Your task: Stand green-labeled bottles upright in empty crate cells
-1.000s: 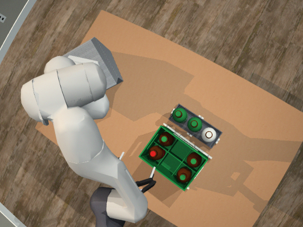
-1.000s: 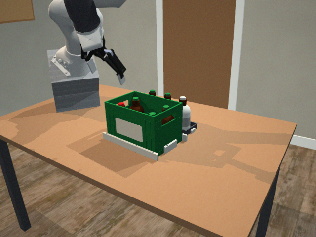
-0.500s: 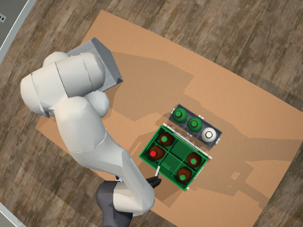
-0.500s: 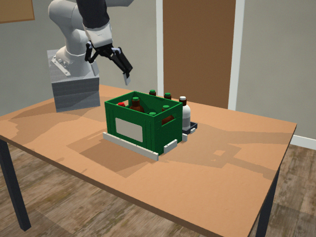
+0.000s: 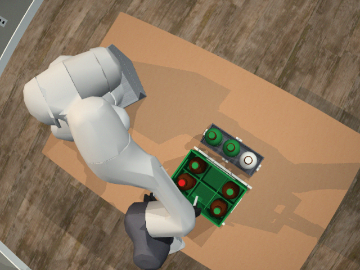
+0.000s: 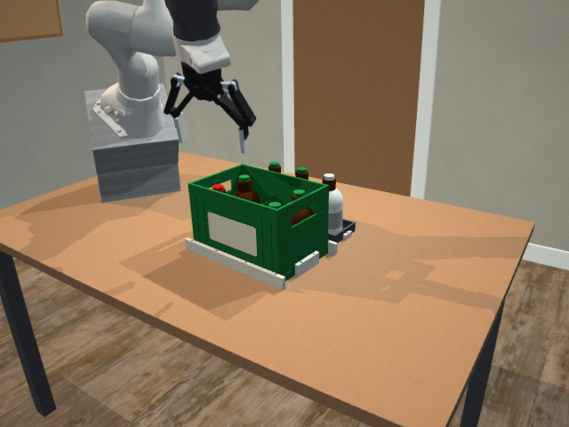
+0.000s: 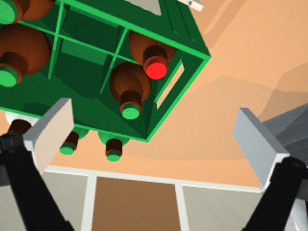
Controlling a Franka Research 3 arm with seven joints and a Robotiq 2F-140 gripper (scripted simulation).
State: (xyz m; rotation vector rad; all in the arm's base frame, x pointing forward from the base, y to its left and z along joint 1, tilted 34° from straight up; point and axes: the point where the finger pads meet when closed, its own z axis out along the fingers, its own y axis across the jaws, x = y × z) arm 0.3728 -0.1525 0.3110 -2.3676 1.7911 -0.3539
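Now: hand 22 cm to the right of the white-labeled bottle, 20 cm above it and 19 cm short of it. Also, from my hand: grey tray (27 cm below, 24 cm to the left, 11 cm ahead); then green crate (20 cm below, 8 cm ahead, 5 cm to the left).
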